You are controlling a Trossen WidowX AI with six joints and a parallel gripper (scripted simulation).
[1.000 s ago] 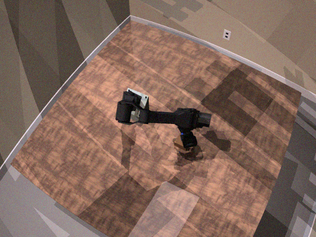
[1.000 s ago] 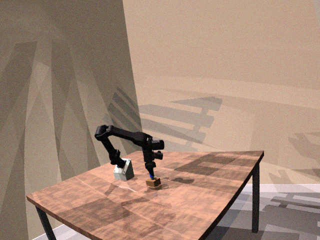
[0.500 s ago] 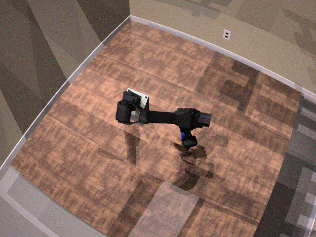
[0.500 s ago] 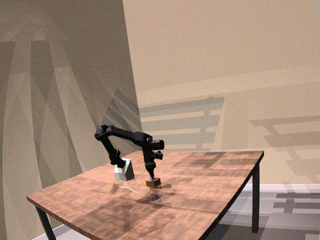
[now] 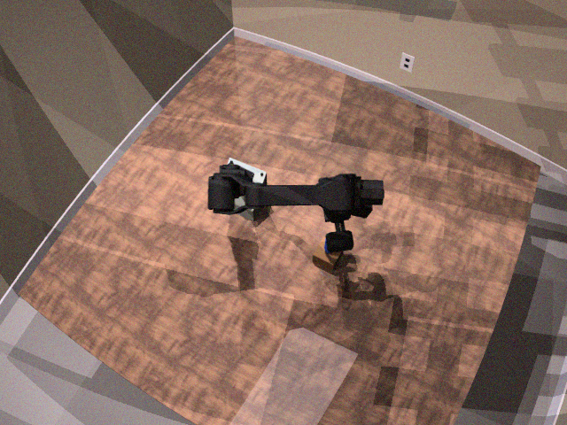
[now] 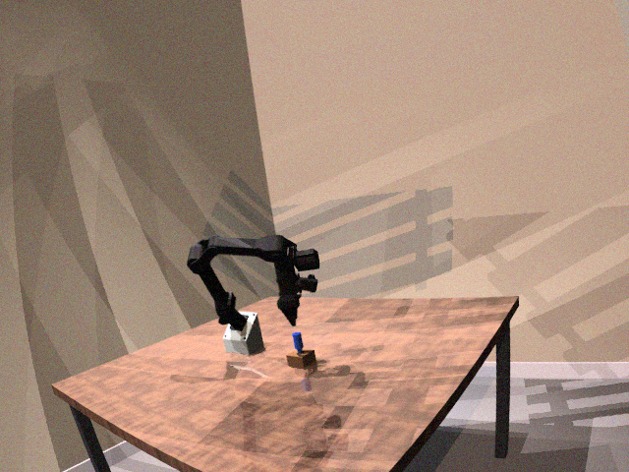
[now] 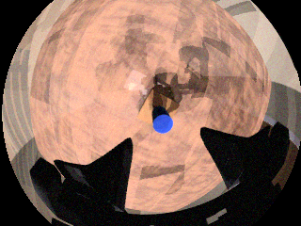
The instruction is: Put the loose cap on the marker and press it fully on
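My gripper tip is 6 cm above the blue cap. Round my gripper tip: holder block: 12 cm below.
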